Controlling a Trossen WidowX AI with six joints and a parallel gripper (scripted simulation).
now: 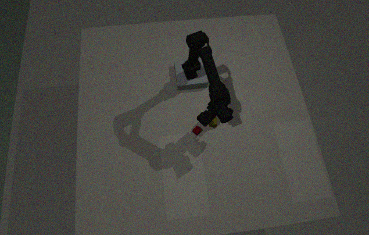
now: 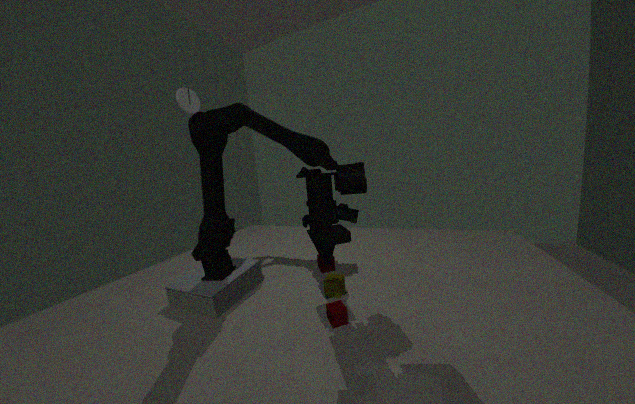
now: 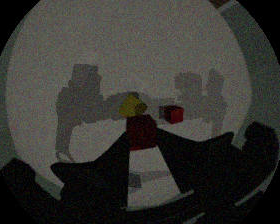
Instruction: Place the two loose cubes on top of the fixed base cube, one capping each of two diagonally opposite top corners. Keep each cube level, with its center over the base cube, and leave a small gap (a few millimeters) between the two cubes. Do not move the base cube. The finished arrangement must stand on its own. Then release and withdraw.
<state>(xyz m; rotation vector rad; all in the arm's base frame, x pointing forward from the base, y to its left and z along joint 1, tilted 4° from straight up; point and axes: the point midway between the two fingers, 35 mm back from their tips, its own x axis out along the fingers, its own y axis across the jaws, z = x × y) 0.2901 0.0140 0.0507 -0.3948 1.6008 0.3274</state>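
My gripper tip is 10 mm short of the yellow base cube, 10 mm to the right of it and 70 mm above it.
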